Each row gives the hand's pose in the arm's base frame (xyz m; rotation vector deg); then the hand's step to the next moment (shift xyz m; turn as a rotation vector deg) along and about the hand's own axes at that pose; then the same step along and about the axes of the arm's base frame.
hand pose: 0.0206 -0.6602 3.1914 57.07 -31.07 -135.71
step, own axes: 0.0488 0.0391 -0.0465 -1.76 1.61 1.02
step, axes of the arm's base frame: 0.0168 -0.0672 -0.0356 0.78 -0.07 2.47
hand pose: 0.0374 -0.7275 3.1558 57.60 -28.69 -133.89
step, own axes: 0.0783 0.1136 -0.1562 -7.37 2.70 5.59
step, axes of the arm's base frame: 0.1096 -0.1555 -0.0851 0.95 3.04 9.09
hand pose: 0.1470 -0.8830 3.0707 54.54 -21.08 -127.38
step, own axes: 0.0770 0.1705 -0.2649 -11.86 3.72 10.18
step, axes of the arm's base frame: 0.2343 -0.1749 -0.1404 0.37 5.35 15.15
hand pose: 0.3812 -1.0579 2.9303 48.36 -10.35 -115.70
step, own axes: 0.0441 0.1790 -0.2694 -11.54 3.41 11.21
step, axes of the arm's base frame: 0.2779 -0.0863 -0.1479 -0.60 5.07 15.63
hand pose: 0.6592 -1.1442 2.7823 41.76 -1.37 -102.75
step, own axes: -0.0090 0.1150 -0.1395 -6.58 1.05 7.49
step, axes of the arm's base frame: 0.1679 0.0137 -0.0663 -1.65 2.84 9.47
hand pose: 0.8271 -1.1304 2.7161 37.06 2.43 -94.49
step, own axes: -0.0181 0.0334 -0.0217 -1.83 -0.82 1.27
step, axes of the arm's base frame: 0.0399 0.0180 0.0006 -1.17 1.32 1.58
